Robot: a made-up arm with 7 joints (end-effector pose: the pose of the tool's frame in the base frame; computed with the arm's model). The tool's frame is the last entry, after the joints. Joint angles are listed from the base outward.
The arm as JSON. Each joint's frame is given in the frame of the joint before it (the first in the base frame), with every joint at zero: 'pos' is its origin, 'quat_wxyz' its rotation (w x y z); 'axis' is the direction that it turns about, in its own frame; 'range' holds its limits. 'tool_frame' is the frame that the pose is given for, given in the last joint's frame.
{
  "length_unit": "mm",
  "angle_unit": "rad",
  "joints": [
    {
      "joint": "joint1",
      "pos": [
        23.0,
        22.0,
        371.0
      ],
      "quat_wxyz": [
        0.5,
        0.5,
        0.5,
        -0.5
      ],
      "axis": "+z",
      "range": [
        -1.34,
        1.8
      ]
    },
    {
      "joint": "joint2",
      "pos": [
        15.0,
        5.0,
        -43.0
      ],
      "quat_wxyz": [
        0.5,
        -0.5,
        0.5,
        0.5
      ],
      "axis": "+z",
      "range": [
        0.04,
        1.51
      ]
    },
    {
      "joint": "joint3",
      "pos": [
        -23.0,
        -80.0,
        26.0
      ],
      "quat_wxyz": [
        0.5,
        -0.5,
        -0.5,
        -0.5
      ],
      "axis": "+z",
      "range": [
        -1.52,
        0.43
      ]
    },
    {
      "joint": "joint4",
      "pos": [
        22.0,
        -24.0,
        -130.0
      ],
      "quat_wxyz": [
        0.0,
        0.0,
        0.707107,
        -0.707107
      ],
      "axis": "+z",
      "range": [
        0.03,
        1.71
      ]
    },
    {
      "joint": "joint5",
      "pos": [
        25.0,
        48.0,
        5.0
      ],
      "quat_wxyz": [
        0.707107,
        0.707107,
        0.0,
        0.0
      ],
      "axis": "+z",
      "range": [
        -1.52,
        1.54
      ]
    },
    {
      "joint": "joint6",
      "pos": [
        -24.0,
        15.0,
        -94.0
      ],
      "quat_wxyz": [
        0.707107,
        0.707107,
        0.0,
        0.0
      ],
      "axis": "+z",
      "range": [
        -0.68,
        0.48
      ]
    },
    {
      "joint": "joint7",
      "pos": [
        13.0,
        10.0,
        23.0
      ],
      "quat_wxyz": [
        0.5,
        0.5,
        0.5,
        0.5
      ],
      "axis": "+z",
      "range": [
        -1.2,
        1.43
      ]
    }
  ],
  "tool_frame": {
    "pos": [
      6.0,
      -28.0,
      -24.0
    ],
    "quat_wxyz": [
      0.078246,
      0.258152,
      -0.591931,
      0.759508
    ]
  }
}
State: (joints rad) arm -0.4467 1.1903 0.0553 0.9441 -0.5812 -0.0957 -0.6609
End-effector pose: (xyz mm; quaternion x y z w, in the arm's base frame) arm 89.8 312.9 118.5 -0.8603 -0.4067 0.1148 0.2851
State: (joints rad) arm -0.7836 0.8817 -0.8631 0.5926 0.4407 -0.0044 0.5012
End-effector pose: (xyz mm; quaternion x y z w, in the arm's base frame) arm -130.7 222.5 113.4 0.1846 0.3589 -0.9148 0.0155
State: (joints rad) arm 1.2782 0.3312 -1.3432 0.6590 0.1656 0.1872 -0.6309
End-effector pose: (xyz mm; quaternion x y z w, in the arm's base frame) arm 377.0 26.6 283.2 0.9631 0.2402 0.0084 0.1215
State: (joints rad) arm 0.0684 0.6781 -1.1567 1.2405 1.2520 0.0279 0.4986
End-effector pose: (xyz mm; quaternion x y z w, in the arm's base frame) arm 126.7 110.4 81.1 0.3325 -0.0412 -0.7965 0.5034
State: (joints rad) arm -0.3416 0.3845 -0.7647 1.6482 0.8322 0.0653 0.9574
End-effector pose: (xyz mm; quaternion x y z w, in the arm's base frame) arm 55.6 33.9 102.0 0.2296 -0.4298 -0.7265 0.4845
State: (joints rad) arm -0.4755 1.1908 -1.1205 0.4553 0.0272 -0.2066 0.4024
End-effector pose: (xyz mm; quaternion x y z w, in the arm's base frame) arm -61.4 312.0 152.6 -0.2895 -0.2974 0.8590 0.2999
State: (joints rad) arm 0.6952 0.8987 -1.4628 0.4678 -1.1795 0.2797 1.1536
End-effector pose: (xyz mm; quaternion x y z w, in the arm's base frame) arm 180.0 247.5 133.8 -0.1545 -0.4367 0.6428 0.6101
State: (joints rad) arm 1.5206 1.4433 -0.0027 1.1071 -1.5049 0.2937 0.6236
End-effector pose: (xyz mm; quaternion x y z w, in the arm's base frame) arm 177.7 341.7 504.4 -0.5110 -0.8556 -0.0822 0.0045
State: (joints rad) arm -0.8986 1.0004 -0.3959 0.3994 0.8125 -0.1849 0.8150
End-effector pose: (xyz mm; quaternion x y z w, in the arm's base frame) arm -105.6 292.2 161.4 0.2794 0.4675 -0.7928 0.2734
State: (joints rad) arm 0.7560 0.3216 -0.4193 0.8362 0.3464 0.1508 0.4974
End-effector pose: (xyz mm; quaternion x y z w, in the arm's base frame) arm 326.4 59.5 235.4 0.7468 -0.0473 -0.4983 0.4378
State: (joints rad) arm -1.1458 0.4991 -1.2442 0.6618 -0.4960 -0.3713 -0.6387
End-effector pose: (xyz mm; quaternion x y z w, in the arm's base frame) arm -307.8 93.8 214.0 -0.4881 0.0885 0.8679 0.0275
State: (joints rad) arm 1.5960 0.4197 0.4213 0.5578 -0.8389 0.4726 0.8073
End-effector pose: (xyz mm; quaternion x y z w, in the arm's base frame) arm 336.3 142.6 517.2 0.8029 0.1694 -0.2971 0.4882
